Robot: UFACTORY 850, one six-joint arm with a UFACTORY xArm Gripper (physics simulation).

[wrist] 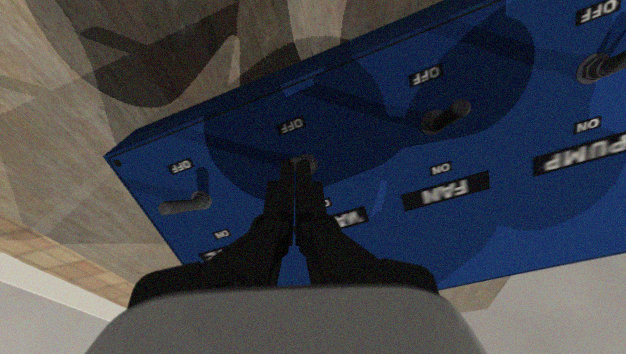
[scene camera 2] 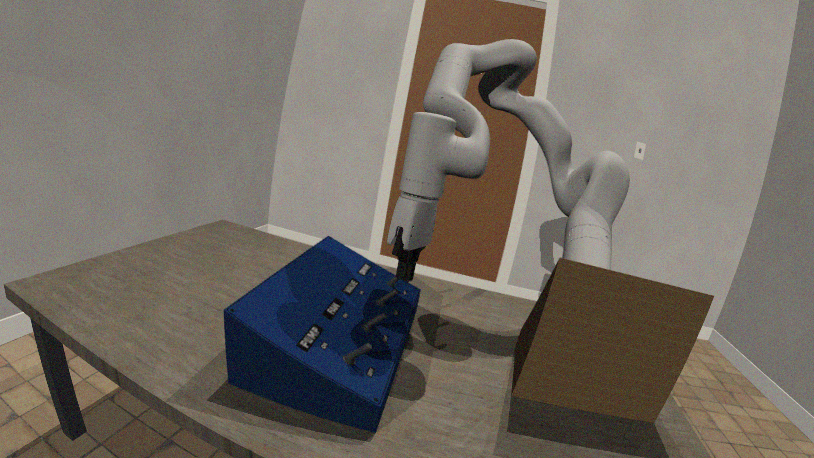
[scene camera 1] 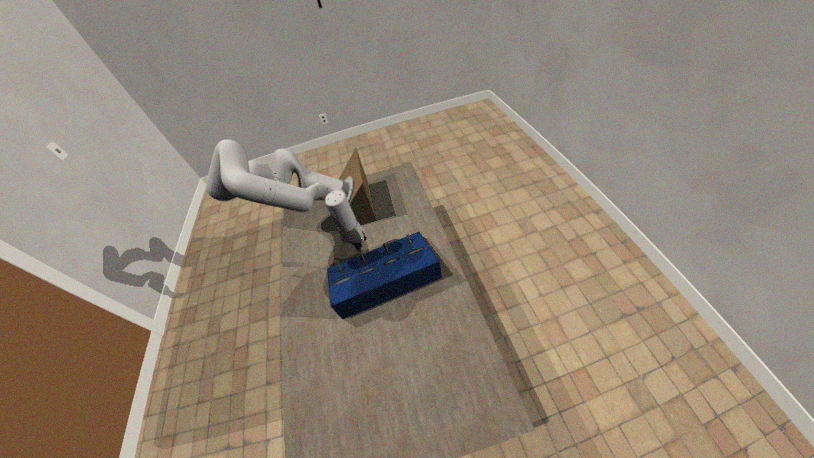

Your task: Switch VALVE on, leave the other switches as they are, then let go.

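The blue sloped switch panel (scene camera 1: 387,281) (scene camera 2: 273,364) (wrist: 480,250) has upside-down labels in the wrist view. The VALVE lever (scene camera 2: 387,296) (wrist: 308,163) is partly hidden behind my fingertips in the wrist view; in scene view 2 it leans much like the FAN lever (scene camera 2: 374,321) (wrist: 447,116) and the PUMP lever (scene camera 2: 357,354) (wrist: 595,68). The DRIVE lever (wrist: 185,204) stands on VALVE's other side. My gripper (scene camera 1: 358,247) (scene camera 2: 405,279) (wrist: 294,178) is shut and empty, with its tips close by the VALVE lever on the OFF-label side; whether they touch it I cannot tell.
The panel rests on the wooden table (scene camera 1: 375,387) (scene camera 2: 170,267). A brown box-like block or board (scene camera 1: 358,182) (scene camera 2: 614,341) stands near the arm's base, apart from the panel. The FAN and DRIVE levers flank my fingers.
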